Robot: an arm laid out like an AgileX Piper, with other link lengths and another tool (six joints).
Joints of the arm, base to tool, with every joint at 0 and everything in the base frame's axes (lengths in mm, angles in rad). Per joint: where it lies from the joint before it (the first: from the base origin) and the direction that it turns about. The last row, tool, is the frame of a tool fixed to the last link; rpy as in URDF.
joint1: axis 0 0 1 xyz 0.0 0.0 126.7
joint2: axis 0 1 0 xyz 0.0 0.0 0.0
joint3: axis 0 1 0 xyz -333.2 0.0 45.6
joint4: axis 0.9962 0 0.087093 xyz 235.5 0.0 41.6
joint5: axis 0 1 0 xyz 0.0 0.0 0.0
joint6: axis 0.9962 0 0.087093 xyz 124.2 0.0 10.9
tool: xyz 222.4 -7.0 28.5 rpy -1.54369 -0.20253 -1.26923
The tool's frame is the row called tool.
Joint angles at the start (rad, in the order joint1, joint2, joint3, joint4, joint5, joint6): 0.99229, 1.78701, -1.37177, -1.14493, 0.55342, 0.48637
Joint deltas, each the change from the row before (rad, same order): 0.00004, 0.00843, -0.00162, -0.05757, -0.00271, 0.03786; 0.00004, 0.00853, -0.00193, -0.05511, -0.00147, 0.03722; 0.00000, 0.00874, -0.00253, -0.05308, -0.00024, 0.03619; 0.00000, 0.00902, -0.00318, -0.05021, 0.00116, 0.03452; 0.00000, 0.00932, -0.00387, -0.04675, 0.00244, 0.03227
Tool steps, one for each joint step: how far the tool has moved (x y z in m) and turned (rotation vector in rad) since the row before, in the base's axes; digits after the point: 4 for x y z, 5 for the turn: 0.0051, 0.0023, 0.0051, -0.00351, -0.02833, 0.00339; 0.0047, 0.0024, 0.0048, -0.00275, -0.02657, 0.00297; 0.0045, 0.0024, 0.0047, -0.00234, -0.02550, 0.00269; 0.0042, 0.0024, 0.0044, -0.00210, -0.02411, 0.00213; 0.0040, 0.0023, 0.0040, -0.00196, -0.02259, 0.00153
